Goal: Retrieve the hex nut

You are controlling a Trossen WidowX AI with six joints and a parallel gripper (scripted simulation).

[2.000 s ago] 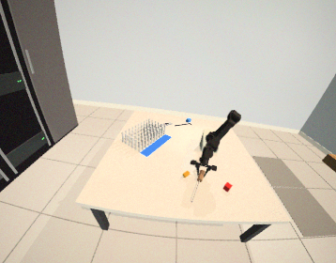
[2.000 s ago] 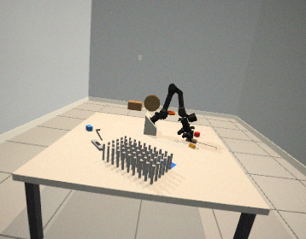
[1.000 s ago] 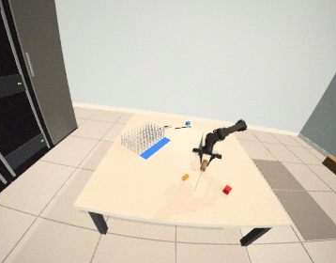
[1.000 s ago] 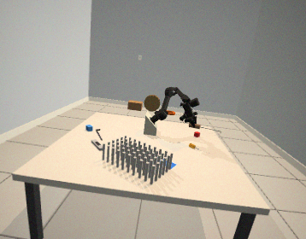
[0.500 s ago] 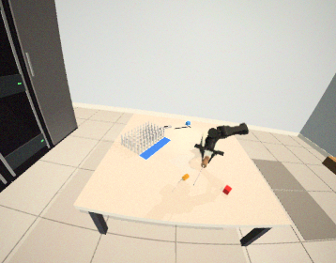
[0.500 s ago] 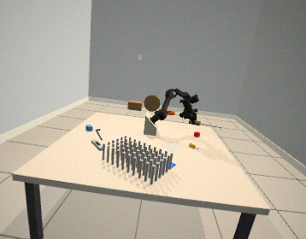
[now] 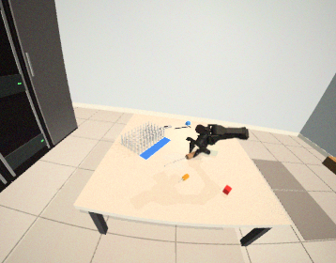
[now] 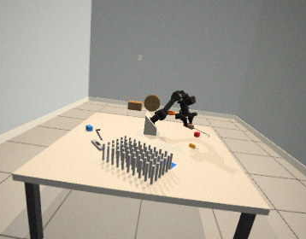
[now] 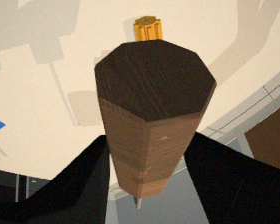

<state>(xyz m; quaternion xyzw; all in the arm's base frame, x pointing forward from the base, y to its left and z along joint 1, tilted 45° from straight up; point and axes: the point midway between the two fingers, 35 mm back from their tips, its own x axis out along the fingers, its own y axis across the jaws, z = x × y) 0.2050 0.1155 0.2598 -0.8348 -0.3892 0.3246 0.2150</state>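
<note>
The blue taped strip lies 23 cm ahead of my gripper tip, 29 cm to the right of it and 17 cm below it. Also, from my gripper tip: orange-handled tool 2 cm ahead, 6 cm to the left, 15 cm below; then flat grey tool 14 cm ahead, 67 cm to the right, 16 cm below; then red cube 26 cm behind, 16 cm to the left, 15 cm below.
</note>
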